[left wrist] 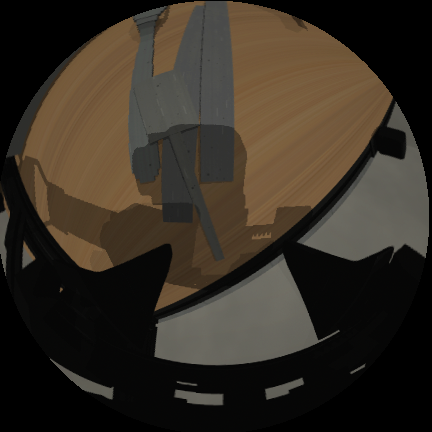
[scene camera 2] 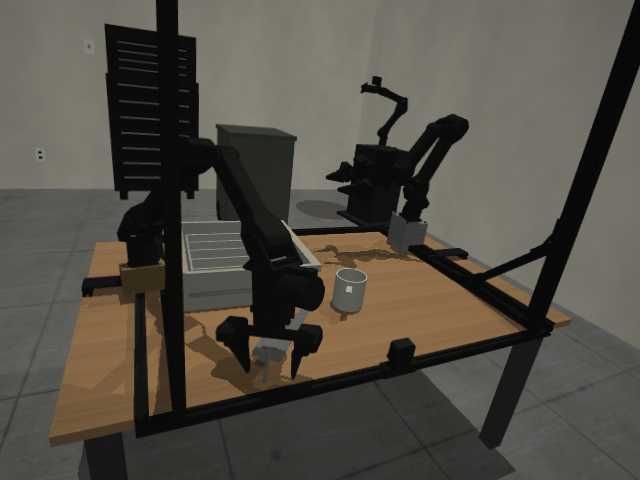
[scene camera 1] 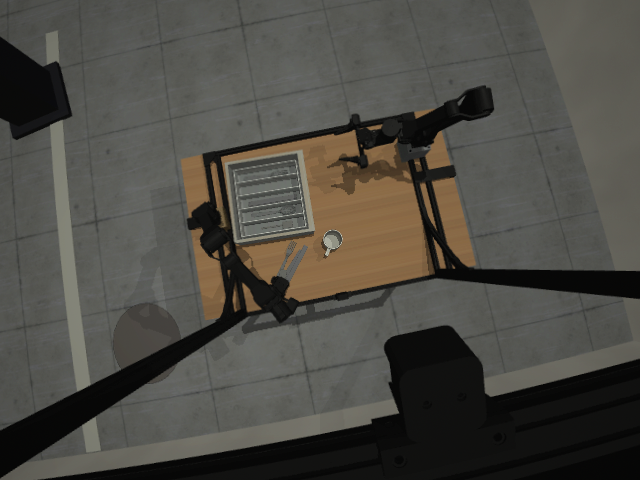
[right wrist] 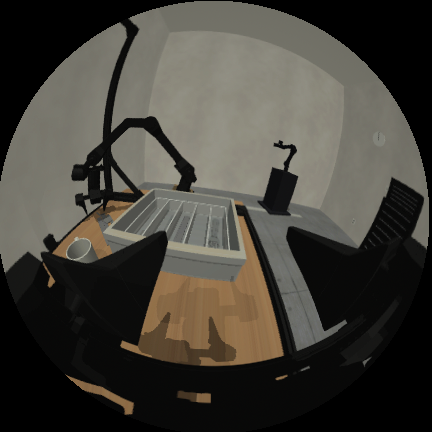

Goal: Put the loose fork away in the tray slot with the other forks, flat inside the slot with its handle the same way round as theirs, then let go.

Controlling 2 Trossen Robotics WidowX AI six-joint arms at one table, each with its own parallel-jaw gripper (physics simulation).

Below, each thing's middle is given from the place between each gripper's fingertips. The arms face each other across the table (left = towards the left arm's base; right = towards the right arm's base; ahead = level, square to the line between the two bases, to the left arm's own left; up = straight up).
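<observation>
My left gripper is 15 cm short of the white mug (scene camera 2: 349, 289), and it is also 29 cm to the left of the mug and 4 cm below it. Counting from that same left hand, I find the grey cutlery tray (scene camera 2: 204, 251) 42 cm ahead, 11 cm to the right and 3 cm above.
My right gripper is 30 mm past the grey cutlery tray, 310 mm to the right of it and 210 mm above it. The white mug, counted from my right hand, is 310 mm behind, 130 mm to the left and 200 mm below.
</observation>
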